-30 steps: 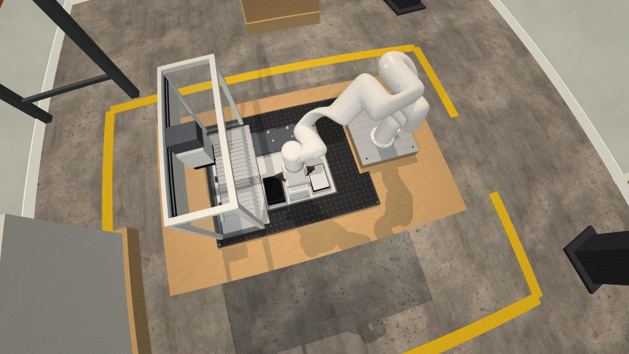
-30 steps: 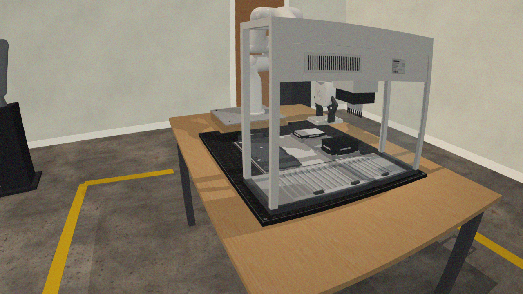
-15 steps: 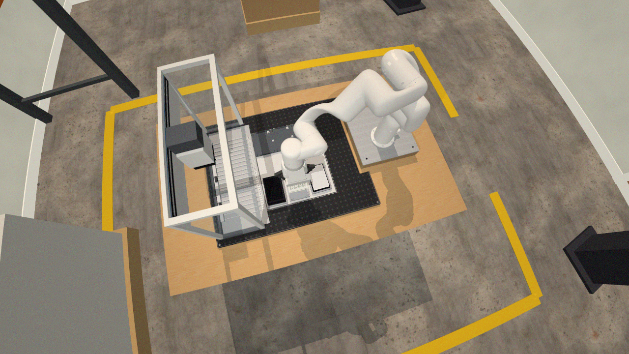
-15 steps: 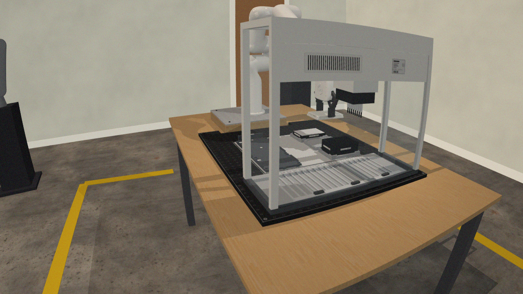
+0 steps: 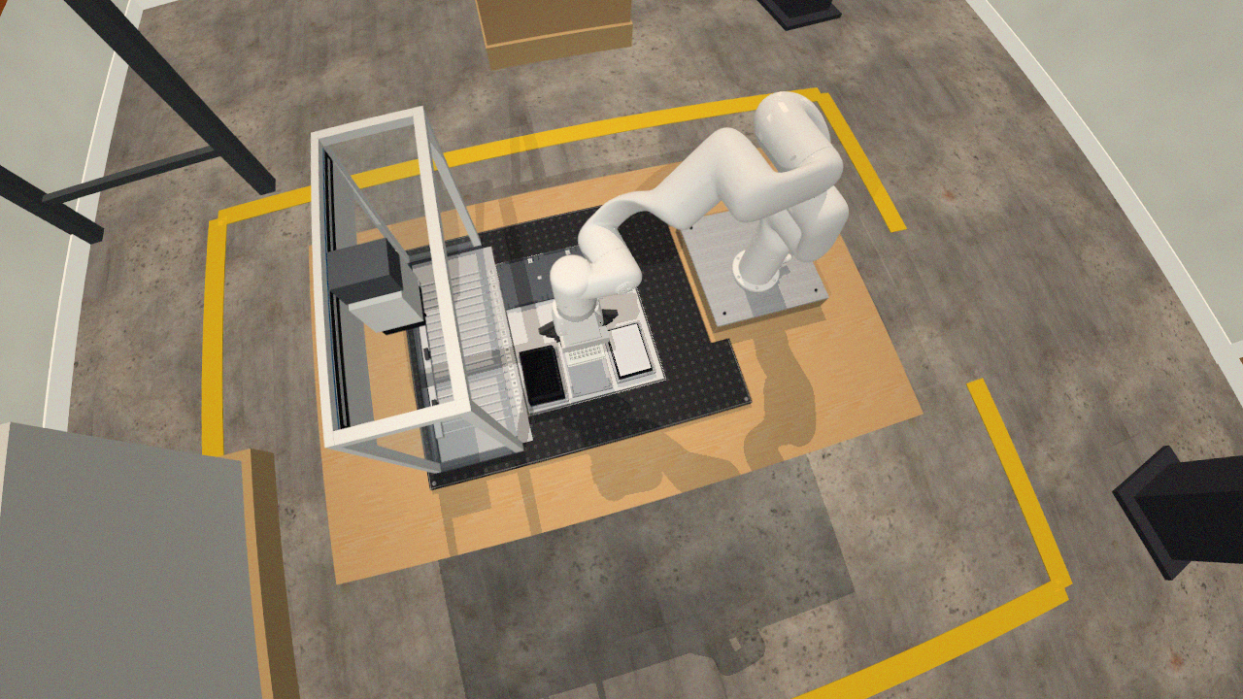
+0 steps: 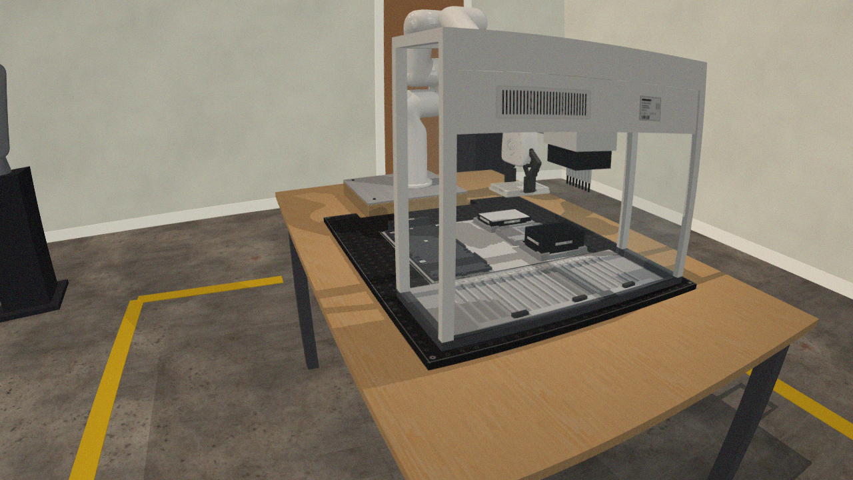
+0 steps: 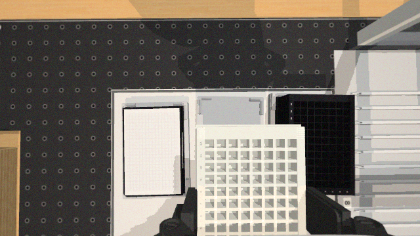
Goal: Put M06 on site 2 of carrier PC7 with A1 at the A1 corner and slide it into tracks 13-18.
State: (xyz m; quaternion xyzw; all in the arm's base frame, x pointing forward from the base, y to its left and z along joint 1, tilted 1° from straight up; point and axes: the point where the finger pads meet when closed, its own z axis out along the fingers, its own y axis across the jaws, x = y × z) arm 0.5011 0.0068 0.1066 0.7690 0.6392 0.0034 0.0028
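Right now the dark grey carrier PC7 is 40 mm behind my hand, 230 mm to the right of it and 130 mm below it. Also, from my hand: S2 nest: 10 mm ahead, 30 mm to the left, 140 mm below; then white 96-well plate M06: 10 mm below.
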